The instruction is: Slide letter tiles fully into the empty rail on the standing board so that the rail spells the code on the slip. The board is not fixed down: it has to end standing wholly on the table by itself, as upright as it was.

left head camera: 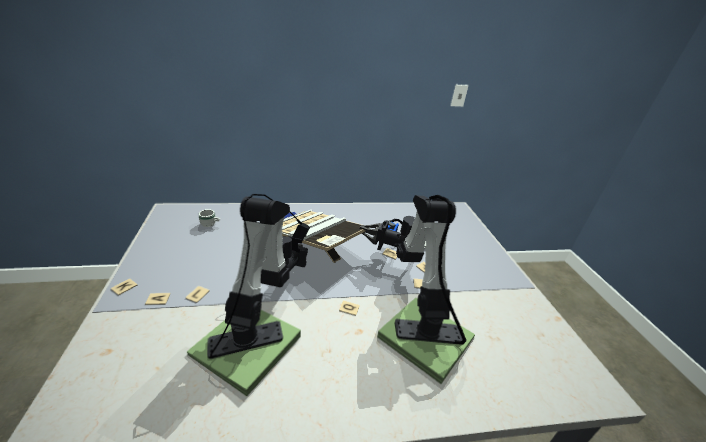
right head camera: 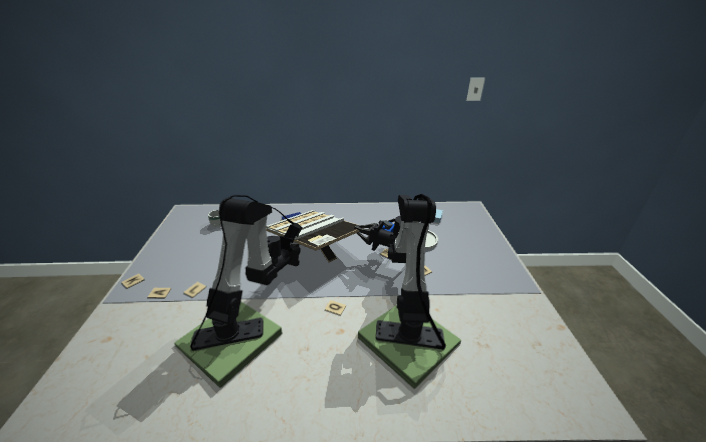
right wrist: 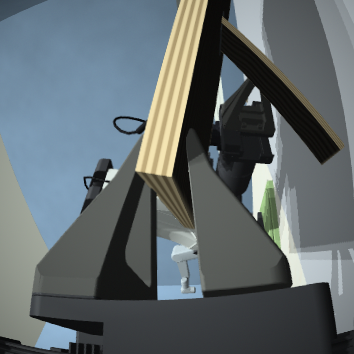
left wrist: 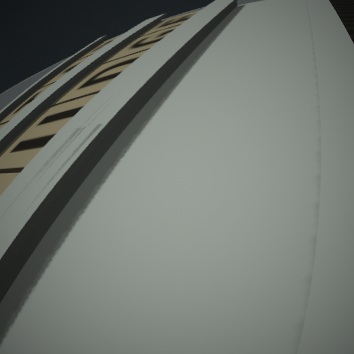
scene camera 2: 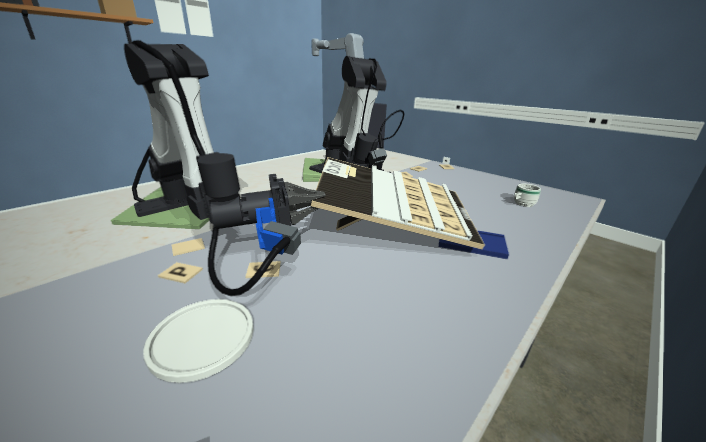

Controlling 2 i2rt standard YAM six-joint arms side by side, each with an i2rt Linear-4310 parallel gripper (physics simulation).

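Frame: origin at the left arm's base, x left, y up, z ahead, level; centimetres.
Seen in the pictures: left gripper, fingertip midpoint: (left head camera: 301,246) (right head camera: 298,245); right gripper, fingertip midpoint: (left head camera: 359,228) (right head camera: 355,228) (right wrist: 169,140) (scene camera 2: 325,198); left arm's base, origin of the base link: (left head camera: 246,340) (right head camera: 228,334); right arm's base, origin of the base link: (left head camera: 427,332) (right head camera: 409,335) (scene camera 2: 179,201).
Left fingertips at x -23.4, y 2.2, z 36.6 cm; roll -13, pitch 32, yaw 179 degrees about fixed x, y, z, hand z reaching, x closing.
Note:
Offsets run from my left fingertips to a thing's top centre. "*": to the spot under its first point.
The board (left head camera: 348,229) (right head camera: 341,229) (scene camera 2: 341,193) (right wrist: 170,90) slopes, its slip end raised and its prop leg @(* dx -11.1, dy -2.1, dz -5.6 cm) (left head camera: 333,255) (right wrist: 285,90) beneath. Its white rail @(* dx -9.2, dy +6.0, dz +2.7 cm) (scene camera 2: 382,193) (left wrist: 210,200) is empty; the slip @(dx -8.5, dy +10.1, dz -10.3 cm) (left head camera: 330,240) (scene camera 2: 335,168) lies on the dark end. My right gripper (scene camera 2: 318,198) (right wrist: 169,140) is shut on the board's edge. My left gripper (right wrist: 258,72) looks shut, beside the board; its fingers are hidden in the left wrist view. Tile Q @(dx -9.6, dy -3.9, dz -30.8 cm) (left head camera: 349,307) (right head camera: 335,308) lies between the arm bases. Tiles C @(dx -35.0, dy -3.7, dz -7.3 cm) (scene camera 2: 263,269) and P @(dx -44.8, dy -3.7, dz -18.5 cm) (scene camera 2: 179,272) lie near the right arm.
Tiles K @(dx +58.5, dy -3.7, dz -4.3 cm) (left head camera: 124,286), A @(dx +48.2, dy -3.7, dz -12.4 cm) (left head camera: 157,298) and L @(dx +36.8, dy -3.7, dz -13.2 cm) (left head camera: 197,294) lie at the left. Another tile @(dx -39.1, dy -3.7, dz -26.2 cm) (scene camera 2: 187,246) lies near the right arm's base. A blue flat object @(dx -0.3, dy -2.9, dz +21.6 cm) (scene camera 2: 492,244) lies by the board's low end. A mug @(dx +32.9, dy +1.4, dz +27.6 cm) (left head camera: 207,217) (scene camera 2: 527,195) and a white plate @(dx -51.1, dy -2.4, dz -0.9 cm) (scene camera 2: 203,338) are on the table.

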